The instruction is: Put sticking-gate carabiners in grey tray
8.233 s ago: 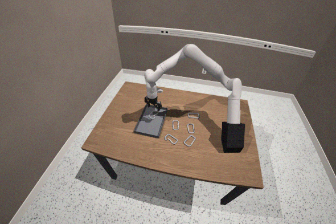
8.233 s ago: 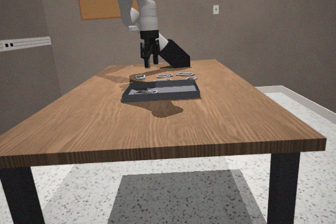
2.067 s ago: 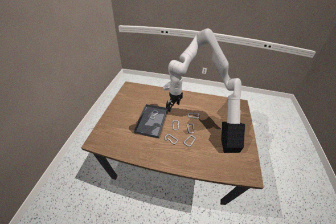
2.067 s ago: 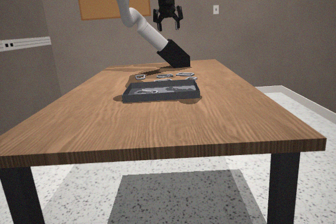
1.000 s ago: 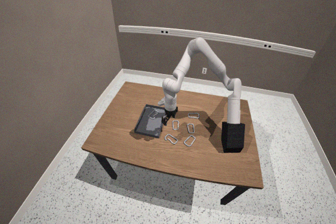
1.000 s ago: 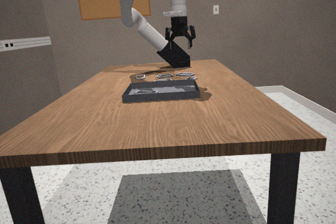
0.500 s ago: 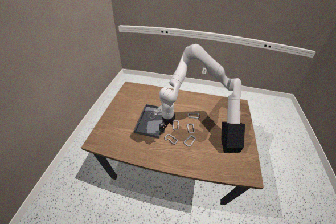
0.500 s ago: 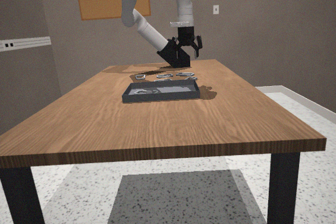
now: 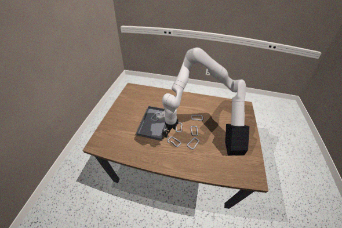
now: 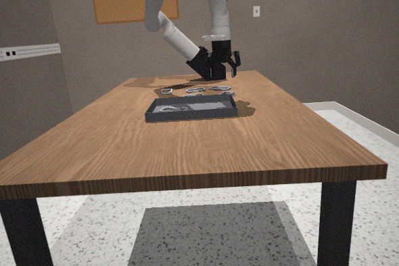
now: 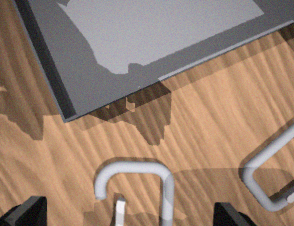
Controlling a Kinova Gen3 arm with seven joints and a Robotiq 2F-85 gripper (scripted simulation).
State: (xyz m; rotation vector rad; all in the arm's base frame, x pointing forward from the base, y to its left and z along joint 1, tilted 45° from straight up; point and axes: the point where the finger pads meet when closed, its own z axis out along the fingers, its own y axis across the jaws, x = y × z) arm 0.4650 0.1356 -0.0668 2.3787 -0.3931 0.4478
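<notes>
The grey tray lies 17 cm ahead of my hand, 12 cm to the right of it and 8 cm below it. Also, from my hand: carabiner gate: 20 cm behind, 2 cm to the right, 9 cm below.
</notes>
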